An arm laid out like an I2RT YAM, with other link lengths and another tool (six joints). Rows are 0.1 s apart.
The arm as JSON. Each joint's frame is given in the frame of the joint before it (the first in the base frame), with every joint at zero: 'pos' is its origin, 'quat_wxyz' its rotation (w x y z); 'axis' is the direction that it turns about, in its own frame. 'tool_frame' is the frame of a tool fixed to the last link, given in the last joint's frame.
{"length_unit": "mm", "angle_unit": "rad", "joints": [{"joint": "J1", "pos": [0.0, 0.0, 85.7], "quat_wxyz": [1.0, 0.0, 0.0, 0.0], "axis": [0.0, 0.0, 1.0]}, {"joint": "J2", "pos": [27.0, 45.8, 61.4], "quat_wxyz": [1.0, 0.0, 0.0, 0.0], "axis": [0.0, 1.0, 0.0]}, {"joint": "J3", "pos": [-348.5, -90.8, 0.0], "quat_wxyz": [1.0, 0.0, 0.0, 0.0], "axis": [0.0, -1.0, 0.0]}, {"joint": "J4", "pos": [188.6, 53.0, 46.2], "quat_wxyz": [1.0, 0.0, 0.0, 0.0], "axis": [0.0, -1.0, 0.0]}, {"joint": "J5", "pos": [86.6, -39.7, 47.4], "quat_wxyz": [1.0, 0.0, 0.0, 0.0], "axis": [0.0, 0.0, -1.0]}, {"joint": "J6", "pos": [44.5, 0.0, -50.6], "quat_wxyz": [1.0, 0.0, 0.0, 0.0], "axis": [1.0, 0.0, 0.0]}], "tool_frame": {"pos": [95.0, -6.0, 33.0], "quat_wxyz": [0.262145, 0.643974, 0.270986, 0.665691]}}
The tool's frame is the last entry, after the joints.
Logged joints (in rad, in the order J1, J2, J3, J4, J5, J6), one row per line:
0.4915 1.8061 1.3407 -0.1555 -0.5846 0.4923
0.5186 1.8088 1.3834 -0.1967 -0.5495 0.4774
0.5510 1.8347 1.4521 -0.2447 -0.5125 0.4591
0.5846 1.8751 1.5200 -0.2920 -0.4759 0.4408
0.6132 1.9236 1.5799 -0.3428 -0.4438 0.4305
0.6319 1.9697 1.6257 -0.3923 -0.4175 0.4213
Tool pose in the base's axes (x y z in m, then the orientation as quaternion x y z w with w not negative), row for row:
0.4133 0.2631 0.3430 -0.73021 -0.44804 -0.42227 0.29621
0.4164 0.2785 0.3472 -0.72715 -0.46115 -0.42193 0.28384
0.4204 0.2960 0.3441 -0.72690 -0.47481 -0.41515 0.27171
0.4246 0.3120 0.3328 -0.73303 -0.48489 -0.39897 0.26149
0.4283 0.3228 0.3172 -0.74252 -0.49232 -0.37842 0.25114
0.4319 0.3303 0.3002 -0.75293 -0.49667 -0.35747 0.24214
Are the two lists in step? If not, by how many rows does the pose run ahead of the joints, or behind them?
The pose runs 1 row ahead of the joints: the pose in row i belongs to the joints in row i + 1.
